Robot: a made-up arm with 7 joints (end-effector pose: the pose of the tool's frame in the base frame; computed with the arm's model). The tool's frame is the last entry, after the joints.
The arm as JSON. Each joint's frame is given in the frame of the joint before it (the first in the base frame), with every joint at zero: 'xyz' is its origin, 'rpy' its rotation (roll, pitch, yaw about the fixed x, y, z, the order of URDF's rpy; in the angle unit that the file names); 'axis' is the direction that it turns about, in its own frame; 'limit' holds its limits. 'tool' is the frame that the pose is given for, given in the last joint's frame.
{
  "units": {
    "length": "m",
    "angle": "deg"
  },
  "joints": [
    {
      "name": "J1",
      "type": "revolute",
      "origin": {
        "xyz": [
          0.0,
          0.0,
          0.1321
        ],
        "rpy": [
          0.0,
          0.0,
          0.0
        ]
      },
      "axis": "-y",
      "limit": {
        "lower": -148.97,
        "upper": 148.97
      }
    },
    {
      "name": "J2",
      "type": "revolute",
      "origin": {
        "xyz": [
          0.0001,
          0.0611,
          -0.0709
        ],
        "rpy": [
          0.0,
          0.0,
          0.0
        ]
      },
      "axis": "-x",
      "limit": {
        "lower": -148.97,
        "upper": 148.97
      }
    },
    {
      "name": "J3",
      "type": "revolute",
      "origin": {
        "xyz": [
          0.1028,
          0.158,
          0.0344
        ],
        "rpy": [
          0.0,
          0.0,
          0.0
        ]
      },
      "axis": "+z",
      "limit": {
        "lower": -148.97,
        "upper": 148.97
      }
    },
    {
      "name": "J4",
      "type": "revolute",
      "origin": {
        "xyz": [
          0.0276,
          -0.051,
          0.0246
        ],
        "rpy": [
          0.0,
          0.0,
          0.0
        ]
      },
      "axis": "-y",
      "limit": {
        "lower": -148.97,
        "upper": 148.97
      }
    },
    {
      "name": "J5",
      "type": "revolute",
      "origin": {
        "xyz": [
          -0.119,
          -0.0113,
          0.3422
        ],
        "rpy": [
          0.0,
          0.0,
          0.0
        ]
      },
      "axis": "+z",
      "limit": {
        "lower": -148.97,
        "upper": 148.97
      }
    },
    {
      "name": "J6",
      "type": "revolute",
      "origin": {
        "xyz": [
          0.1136,
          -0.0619,
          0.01
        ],
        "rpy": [
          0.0,
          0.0,
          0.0
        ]
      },
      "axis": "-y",
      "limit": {
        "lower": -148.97,
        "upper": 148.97
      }
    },
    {
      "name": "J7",
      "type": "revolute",
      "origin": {
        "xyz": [
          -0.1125,
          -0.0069,
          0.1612
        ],
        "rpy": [
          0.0,
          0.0,
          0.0
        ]
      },
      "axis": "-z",
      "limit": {
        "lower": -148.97,
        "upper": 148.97
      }
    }
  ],
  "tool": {
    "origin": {
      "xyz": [
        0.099,
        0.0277,
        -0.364
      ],
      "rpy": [
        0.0,
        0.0,
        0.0
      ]
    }
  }
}
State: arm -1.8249 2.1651 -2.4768 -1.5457 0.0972 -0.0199 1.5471
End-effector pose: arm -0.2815 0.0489 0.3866 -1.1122 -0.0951 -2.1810
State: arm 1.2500 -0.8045 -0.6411 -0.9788 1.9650 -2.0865 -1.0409
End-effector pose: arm -0.0273 -0.3795 0.5183 -1.4367 1.1620 2.3222
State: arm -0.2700 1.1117 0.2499 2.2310 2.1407 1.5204 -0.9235
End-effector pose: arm -0.0805 -0.1018 -0.3964 -0.0525 0.1309 -1.5301
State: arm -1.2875 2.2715 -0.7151 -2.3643 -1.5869 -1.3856 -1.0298
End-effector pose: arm 0.1876 -0.0289 -0.2372 -0.9281 -0.2804 -2.1982
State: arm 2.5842 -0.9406 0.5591 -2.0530 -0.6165 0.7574 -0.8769
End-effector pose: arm -0.2413 0.1722 0.3201 -1.5451 -1.2444 0.6734
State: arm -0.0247 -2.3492 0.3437 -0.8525 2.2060 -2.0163 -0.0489
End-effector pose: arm 0.4429 -0.3509 -0.0969 -0.6911 -1.3092 1.5396
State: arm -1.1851 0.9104 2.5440 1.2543 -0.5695 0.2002 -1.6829
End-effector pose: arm -0.0708 0.1403 -0.1417 2.5145 -0.3038 1.4843
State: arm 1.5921 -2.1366 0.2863 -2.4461 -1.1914 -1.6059 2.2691
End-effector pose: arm -0.2575 0.0311 0.8064 -1.7780 -0.7825 -1.7858
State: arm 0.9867 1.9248 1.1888 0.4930 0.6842 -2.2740 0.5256
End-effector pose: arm 0.1438 0.5420 0.2089 2.2049 -1.3143 1.3341
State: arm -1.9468 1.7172 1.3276 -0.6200 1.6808 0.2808 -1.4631
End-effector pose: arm -0.2571 0.2890 0.1089 -1.6561 -0.6322 0.6475
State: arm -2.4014 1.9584 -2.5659 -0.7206 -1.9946 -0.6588 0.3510
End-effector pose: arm -0.2866 0.3047 0.3317 -0.2918 -0.8151 -2.5275
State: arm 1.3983 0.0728 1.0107 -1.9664 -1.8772 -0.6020 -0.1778
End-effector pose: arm 0.0352 0.4273 0.4042 -0.6259 -0.1683 -1.8783
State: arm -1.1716 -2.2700 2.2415 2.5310 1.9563 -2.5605 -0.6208
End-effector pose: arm 0.3350 0.3953 0.0256 0.8473 -0.2590 -0.8368
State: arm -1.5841 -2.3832 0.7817 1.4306 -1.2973 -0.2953 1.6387
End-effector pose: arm 0.0529 0.2259 0.1139 -0.9961 -0.5113 0.9380
